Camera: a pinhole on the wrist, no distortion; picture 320 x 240 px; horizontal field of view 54.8 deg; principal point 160.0 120.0 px. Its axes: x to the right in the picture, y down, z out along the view. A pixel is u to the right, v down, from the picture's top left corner.
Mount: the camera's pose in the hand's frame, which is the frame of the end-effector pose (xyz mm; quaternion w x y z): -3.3 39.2 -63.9 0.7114 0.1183 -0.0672 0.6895
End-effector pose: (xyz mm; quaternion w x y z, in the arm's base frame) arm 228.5 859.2 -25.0 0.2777 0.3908 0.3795 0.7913
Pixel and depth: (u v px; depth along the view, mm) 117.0 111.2 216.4
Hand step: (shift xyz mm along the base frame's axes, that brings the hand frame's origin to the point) 110.8 90.1 24.0
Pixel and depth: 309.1 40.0 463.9
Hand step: 254.4 207.5 347.3
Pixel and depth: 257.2 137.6 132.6
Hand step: 56.0 3.5 67.3
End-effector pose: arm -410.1 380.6 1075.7 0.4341 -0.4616 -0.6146 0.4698
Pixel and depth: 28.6 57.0 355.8
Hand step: -275.7 16.9 163.2
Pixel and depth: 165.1 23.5 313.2
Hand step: -253.2 66.6 8.2
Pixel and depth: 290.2 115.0 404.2
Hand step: -348.6 -15.8 -159.3
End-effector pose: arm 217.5 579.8 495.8 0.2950 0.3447 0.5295 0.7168
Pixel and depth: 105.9 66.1 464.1
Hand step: 234.3 323.9 -65.1
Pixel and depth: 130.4 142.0 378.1
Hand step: 245.2 182.8 -32.4
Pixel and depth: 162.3 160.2 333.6
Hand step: 227.4 138.1 5.5
